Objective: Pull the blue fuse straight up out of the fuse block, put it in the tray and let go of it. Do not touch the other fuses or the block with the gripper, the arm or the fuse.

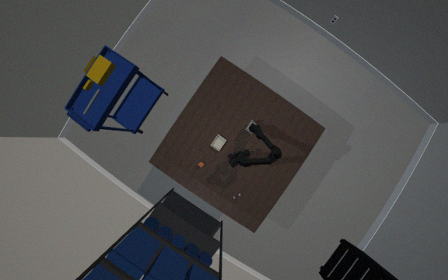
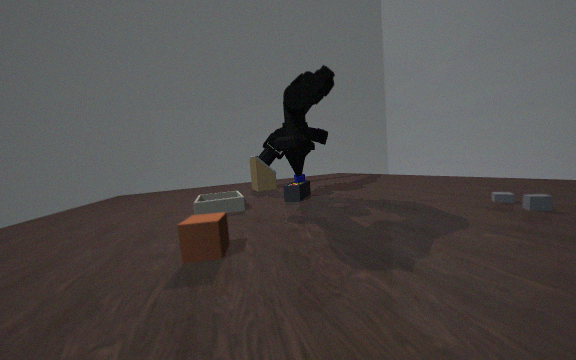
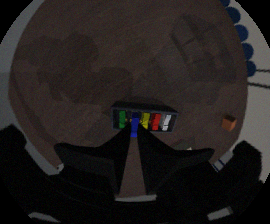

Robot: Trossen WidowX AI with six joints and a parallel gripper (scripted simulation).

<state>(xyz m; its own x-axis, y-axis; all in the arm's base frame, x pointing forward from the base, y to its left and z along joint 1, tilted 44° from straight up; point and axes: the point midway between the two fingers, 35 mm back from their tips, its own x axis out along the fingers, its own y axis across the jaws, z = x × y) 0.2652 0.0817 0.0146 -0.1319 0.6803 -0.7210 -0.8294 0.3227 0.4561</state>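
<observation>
Right now my gripper tip is 21 cm to the left of the tray, 5 cm above it and 4 cm short of it. From my gripper tip the other things lie so: blue fuse 1 cm below.
</observation>
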